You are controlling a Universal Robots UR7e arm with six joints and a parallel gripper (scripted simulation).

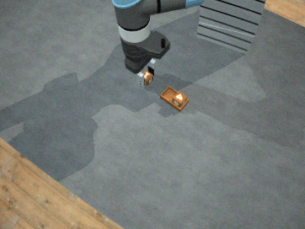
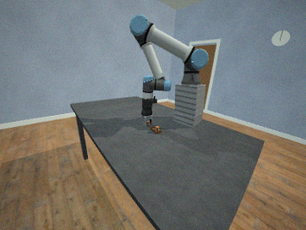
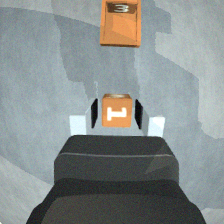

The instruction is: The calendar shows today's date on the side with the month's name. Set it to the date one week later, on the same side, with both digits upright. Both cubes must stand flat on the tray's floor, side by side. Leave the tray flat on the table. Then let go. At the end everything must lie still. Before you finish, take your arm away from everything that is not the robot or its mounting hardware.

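My hand is 1 cm above the cube. Round my hand: tray: 11 cm to the left, 2 cm below.
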